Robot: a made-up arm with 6 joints.
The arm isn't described. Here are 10 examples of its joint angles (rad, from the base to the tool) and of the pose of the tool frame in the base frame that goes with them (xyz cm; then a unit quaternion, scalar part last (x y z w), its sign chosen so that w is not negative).
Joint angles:
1: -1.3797 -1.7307 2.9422 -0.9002 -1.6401 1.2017
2: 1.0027 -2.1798 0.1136 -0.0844 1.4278 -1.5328
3: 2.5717 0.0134 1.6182 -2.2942 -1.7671 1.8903
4: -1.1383 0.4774 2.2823 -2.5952 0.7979 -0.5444
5: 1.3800 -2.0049 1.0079 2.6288 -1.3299 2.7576
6: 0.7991 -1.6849 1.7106 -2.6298 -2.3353 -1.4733
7: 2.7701 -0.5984 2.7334 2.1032 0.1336 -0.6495
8: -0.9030 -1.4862 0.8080 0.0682 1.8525 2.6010
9: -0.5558 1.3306 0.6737 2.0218 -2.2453 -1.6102
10: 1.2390 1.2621 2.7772 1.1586 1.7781 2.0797
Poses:
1: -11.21 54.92 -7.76 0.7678 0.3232 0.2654 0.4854
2: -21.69 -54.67 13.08 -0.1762 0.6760 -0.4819 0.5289
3: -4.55 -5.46 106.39 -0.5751 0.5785 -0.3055 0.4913
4: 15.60 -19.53 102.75 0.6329 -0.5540 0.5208 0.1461
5: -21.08 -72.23 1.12 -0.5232 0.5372 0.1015 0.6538
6: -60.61 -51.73 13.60 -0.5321 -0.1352 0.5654 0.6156
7: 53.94 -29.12 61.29 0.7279 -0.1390 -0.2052 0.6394
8: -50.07 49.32 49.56 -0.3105 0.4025 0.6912 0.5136
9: 71.46 -42.37 33.04 -0.3711 0.0328 -0.8978 0.2347
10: 17.35 37.48 75.79 -0.1020 0.5222 0.8466 0.0105
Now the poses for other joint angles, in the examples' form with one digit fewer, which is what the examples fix.
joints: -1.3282 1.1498 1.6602 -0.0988 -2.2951 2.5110
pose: 9.9 -71.8 63.7 -0.347 0.519 0.469 0.624
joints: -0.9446 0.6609 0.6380 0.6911 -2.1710 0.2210
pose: 32.9 -51.1 73.3 0.208 0.865 -0.367 0.272
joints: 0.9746 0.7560 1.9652 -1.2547 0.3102 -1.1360
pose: 35.2 36.4 91.8 -0.829 -0.062 -0.554 0.055
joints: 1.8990 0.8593 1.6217 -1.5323 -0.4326 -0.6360
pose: -16.2 60.2 80.8 -0.439 -0.629 -0.640 0.043
